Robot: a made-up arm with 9 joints. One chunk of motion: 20 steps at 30 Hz.
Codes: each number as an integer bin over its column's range. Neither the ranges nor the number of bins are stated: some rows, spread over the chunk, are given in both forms.
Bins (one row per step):
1: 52 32 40 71 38 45 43 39 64
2: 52 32 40 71 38 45 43 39 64
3: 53 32 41 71 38 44 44 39 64
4: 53 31 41 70 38 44 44 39 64
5: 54 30 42 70 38 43 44 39 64
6: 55 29 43 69 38 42 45 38 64
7: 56 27 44 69 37 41 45 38 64
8: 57 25 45 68 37 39 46 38 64
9: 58 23 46 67 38 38 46 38 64
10: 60 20 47 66 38 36 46 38 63
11: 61 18 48 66 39 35 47 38 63
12: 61 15 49 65 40 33 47 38 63
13: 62 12 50 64 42 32 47 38 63
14: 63 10 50 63 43 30 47 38 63
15: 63 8 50 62 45 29 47 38 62
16: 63 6 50 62 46 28 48 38 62
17: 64 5 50 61 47 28 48 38 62
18: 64 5 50 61 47 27 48 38 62
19: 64 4 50 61 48 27 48 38 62
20: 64 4 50 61 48 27 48 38 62
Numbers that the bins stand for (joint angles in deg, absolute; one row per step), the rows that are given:
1: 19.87 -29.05 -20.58 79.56 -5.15 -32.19 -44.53 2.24 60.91
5: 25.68 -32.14 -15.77 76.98 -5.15 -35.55 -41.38 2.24 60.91
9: 37.30 -42.96 -6.14 69.24 -5.15 -43.94 -35.08 0.62 60.91
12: 46.02 -55.32 1.09 64.08 -3.01 -52.33 -31.93 0.62 58.60
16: 51.83 -69.23 3.49 56.33 3.42 -60.72 -28.78 0.62 56.30
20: 54.73 -72.32 3.49 53.75 5.56 -62.40 -28.78 0.62 56.30
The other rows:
2: 19.87 -29.05 -20.58 79.56 -5.15 -32.19 -44.53 2.24 60.91
3: 22.77 -29.05 -18.18 79.56 -5.15 -33.87 -41.38 2.24 60.91
4: 22.77 -30.59 -18.18 76.98 -5.15 -33.87 -41.38 2.24 60.91
6: 28.58 -33.68 -13.36 74.40 -5.15 -37.22 -38.23 0.62 60.91
7: 31.49 -36.78 -10.95 74.40 -6.22 -38.90 -38.23 0.62 60.91
8: 34.40 -39.87 -8.54 71.82 -6.22 -42.26 -35.08 0.62 60.91
10: 43.11 -47.59 -3.73 66.66 -5.15 -47.29 -35.08 0.62 58.60
11: 46.02 -50.68 -1.32 66.66 -4.08 -48.97 -31.93 0.62 58.60
13: 48.92 -59.96 3.49 61.49 -0.87 -54.01 -31.93 0.62 58.60
14: 51.83 -63.05 3.49 58.91 0.20 -57.37 -31.93 0.62 58.60
15: 51.83 -66.14 3.49 56.33 2.35 -59.04 -31.93 0.62 56.30
17: 54.73 -70.77 3.49 53.75 4.49 -60.72 -28.78 0.62 56.30
18: 54.73 -70.77 3.49 53.75 4.49 -62.40 -28.78 0.62 56.30
19: 54.73 -72.32 3.49 53.75 5.56 -62.40 -28.78 0.62 56.30

